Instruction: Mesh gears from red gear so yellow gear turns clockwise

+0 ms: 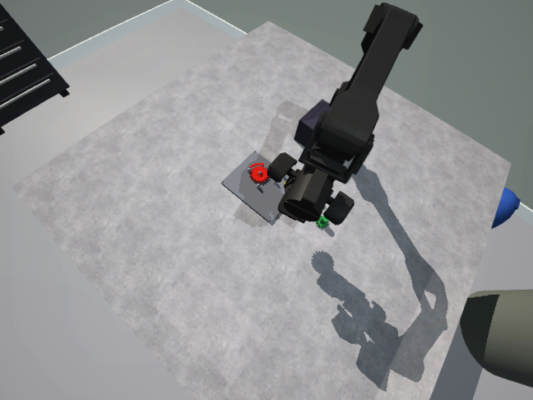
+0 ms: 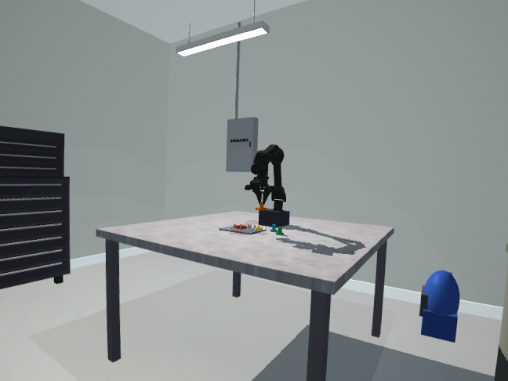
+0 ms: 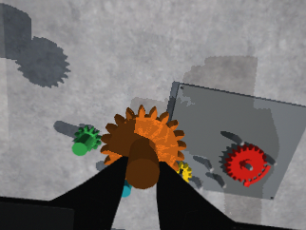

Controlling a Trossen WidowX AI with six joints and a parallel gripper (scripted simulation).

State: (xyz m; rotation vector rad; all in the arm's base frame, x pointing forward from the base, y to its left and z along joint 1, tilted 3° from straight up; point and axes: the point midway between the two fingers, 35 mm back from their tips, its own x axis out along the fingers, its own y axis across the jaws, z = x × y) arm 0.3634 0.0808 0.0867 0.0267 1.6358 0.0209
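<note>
My gripper tip is now 140 mm above the yellow gear, 100 mm past it and 70 mm to the left of it. Also, from my gripper tip: green gear: 140 mm below, 80 mm to the left, 60 mm behind; teal gear: 140 mm below, 120 mm behind, 10 mm to the left; orange gear: 10 mm below.
</note>
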